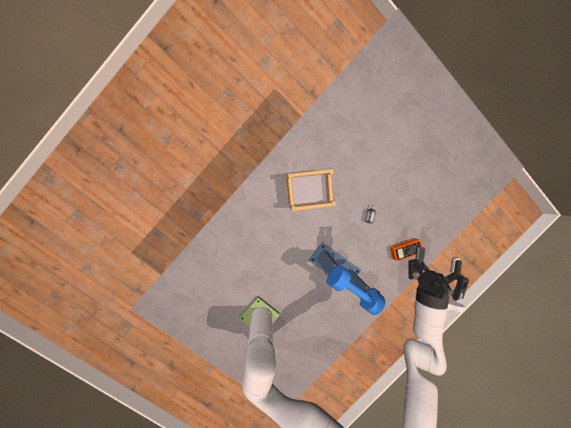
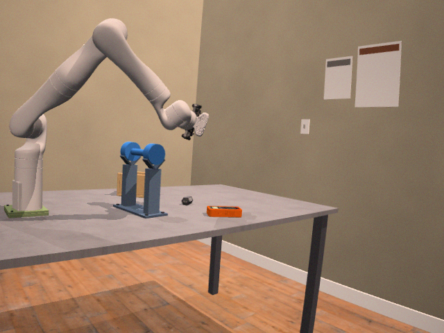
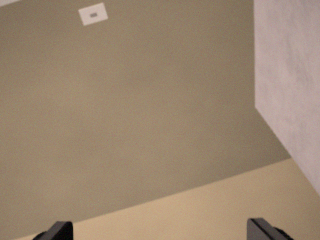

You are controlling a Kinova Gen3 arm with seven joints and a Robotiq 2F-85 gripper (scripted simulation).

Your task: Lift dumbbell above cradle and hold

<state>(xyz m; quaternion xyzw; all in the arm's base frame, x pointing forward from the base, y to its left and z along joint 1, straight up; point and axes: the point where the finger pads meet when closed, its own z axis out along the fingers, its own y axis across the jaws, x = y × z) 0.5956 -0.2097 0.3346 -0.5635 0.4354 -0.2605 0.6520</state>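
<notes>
Right now my hand is 23 cm past the blue dumbbell, 5 cm to the right of it and 13 cm above it. Also, from my hand: dark grey object 4 cm ahead, 5 cm to the left, 34 cm below; then cradle 23 cm behind, 5 cm to the left, 26 cm below; then wooden-framed tray 2 cm behind, 34 cm to the left, 31 cm below.
</notes>
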